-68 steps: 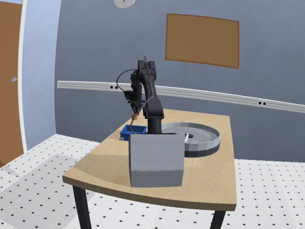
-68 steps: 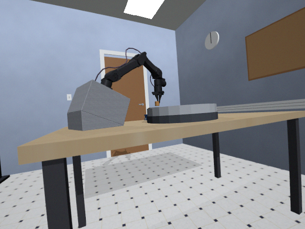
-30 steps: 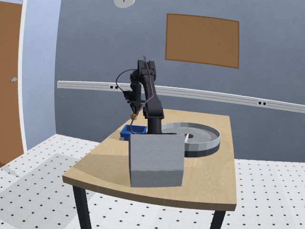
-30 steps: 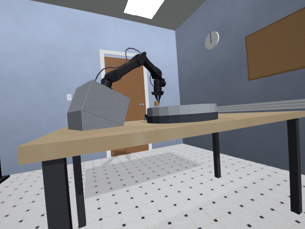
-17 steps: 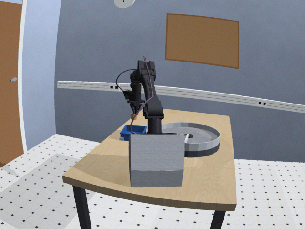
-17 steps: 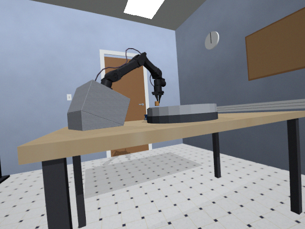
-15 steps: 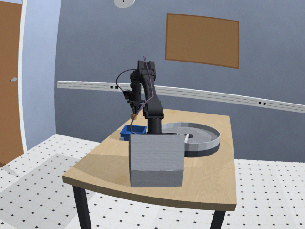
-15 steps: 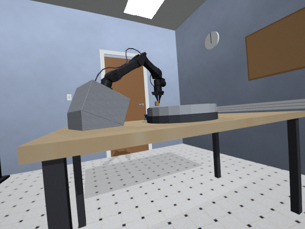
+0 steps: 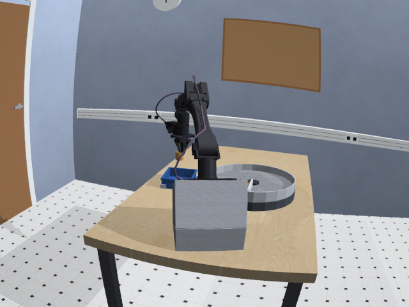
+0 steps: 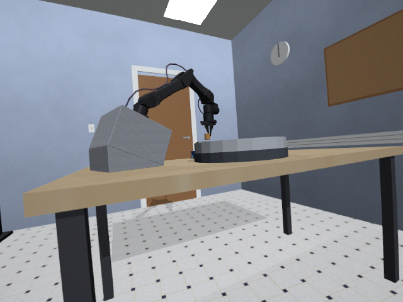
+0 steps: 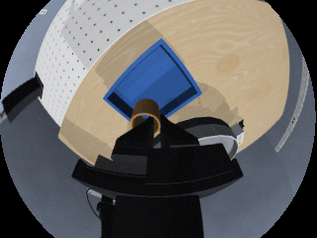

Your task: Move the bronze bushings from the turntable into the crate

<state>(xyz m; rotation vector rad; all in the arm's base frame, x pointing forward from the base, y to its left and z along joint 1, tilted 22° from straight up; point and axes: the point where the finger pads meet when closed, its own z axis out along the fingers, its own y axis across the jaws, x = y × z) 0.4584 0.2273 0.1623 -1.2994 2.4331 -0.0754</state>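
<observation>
The blue crate lies 10 mm behind my hand, 10 mm to the left of it and 120 mm below it. The rest, counted from my hand: grey turntable 30 mm behind, 350 mm to the right, 100 mm below.
</observation>
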